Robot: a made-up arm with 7 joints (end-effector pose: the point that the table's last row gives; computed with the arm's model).
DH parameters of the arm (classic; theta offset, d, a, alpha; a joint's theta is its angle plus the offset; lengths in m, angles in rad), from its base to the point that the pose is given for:
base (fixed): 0 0.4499 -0.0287 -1.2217
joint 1: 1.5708 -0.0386 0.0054 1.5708
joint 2: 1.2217 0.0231 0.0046 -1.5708
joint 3: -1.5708 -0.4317 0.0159 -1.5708
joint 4: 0 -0.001 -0.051 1.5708
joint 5: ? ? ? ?
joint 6: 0 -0.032 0.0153 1.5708
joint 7: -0.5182 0 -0.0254 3.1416
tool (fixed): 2.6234 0.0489 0 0
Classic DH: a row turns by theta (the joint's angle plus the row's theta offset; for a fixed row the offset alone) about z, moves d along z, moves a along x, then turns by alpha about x.
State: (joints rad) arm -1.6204 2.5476 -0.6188 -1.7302 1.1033 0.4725 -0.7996
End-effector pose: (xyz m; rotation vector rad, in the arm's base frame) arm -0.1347 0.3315 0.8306 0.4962 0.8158 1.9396
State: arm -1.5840 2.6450 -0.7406 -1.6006 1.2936 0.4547 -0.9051
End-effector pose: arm -0.1747 0.3635 0.8160 0.3951 1.0376 1.9166
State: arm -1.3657 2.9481 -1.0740 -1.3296 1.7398 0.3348 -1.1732
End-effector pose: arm -0.3183 0.3613 0.7984 0.0696 1.4547 2.0511
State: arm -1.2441 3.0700 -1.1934 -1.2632 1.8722 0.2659 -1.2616
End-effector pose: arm -0.3685 0.3186 0.8152 -0.0449 1.5424 2.2053
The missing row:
joint 5: 0 -0.2344 -0.0222 -1.5708
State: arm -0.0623 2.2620 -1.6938 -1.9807 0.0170 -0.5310 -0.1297
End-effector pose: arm -0.0497 0.4310 0.4464 2.1442 2.0348 -0.2702
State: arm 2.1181 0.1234 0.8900 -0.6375 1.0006 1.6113 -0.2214
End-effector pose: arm -0.6593 -0.2243 0.6108 2.1602 -0.3217 -0.1999
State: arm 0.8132 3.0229 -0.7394 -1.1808 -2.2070 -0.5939 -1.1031
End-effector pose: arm 0.4298 0.2937 0.7412 -0.4358 1.3272 1.6501
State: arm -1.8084 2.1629 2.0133 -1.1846 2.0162 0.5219 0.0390
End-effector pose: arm -0.3844 0.4492 0.4622 0.8645 -1.6382 -0.6317
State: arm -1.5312 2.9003 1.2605 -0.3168 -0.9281 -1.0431 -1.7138
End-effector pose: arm -0.5955 0.2458 0.6416 0.7990 0.1351 -1.8273
